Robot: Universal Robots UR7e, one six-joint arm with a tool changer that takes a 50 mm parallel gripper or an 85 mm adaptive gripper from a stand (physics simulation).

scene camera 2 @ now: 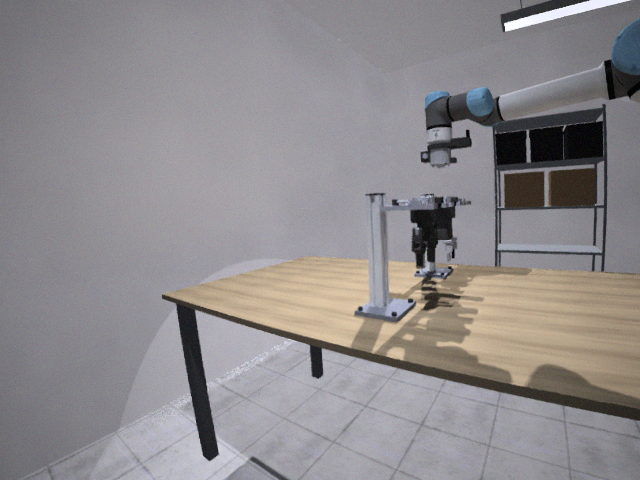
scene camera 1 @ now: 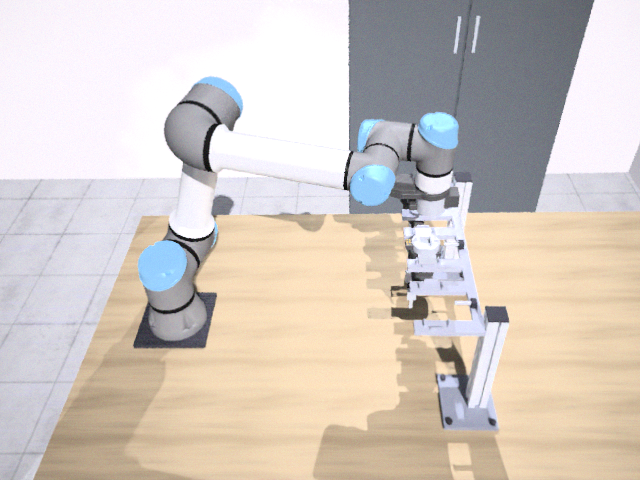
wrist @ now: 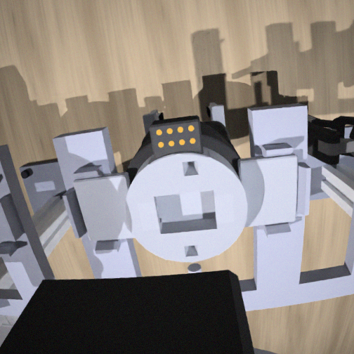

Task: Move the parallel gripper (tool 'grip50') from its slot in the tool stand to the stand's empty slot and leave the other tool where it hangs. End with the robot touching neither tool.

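Places are measured from the arm's base along level axes (x back, y right, z up), in centimetres.
Pixels of known places: hand at its tool point: (scene camera 2: 440,164); arm's base at its link origin: (scene camera 1: 178,318).
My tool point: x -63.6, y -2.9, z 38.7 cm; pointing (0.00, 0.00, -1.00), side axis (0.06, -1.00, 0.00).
Ahead of a thing's pixels: the offset from my tool point to its top centre. "pt": to the spot under its first point. Level surfaces: height alone.
The arm's bare flange (scene camera 1: 431,207) (scene camera 2: 439,161) is above the stand, apart from both tools. The parallel gripper (scene camera 2: 451,252) (wrist: 184,116) hangs upright in the middle slot; its fingers stand apart with nothing between them. Its round coupling plate @(pt dx +0.0, dy -0.6, dz -11.1 cm) (scene camera 1: 425,243) (wrist: 142,210) faces up, its side wings resting on the slot's two prongs. The other tool @(dx +1.5, dy -17.8, dz -9.9 cm) (scene camera 2: 428,227), black and with long fingers, hangs in the slot beside it, partly showing at the right in the wrist view (wrist: 326,137). The empty slot is at the near end in scene camera 1, bounded by a prong @(pt dx -4.2, dy +23.9, dz -11.7 cm) (scene camera 1: 450,328).
The tool stand has a near upright post @(pt dx -12.3, dy +24.4, dz -21.2 cm) (scene camera 1: 485,361) and another post @(pt dx -9.1, dy -25.6, dz -23.9 cm) (scene camera 2: 377,253) at its opposite end. Both stand on the wooden table @(dz -39.9 cm) (scene camera 1: 289,372) (scene camera 2: 542,320). The robot base plate (scene camera 1: 201,330) is at the table's left. A grey cabinet (scene camera 1: 408,77) and a shelf rack (scene camera 2: 547,207) stand beyond.
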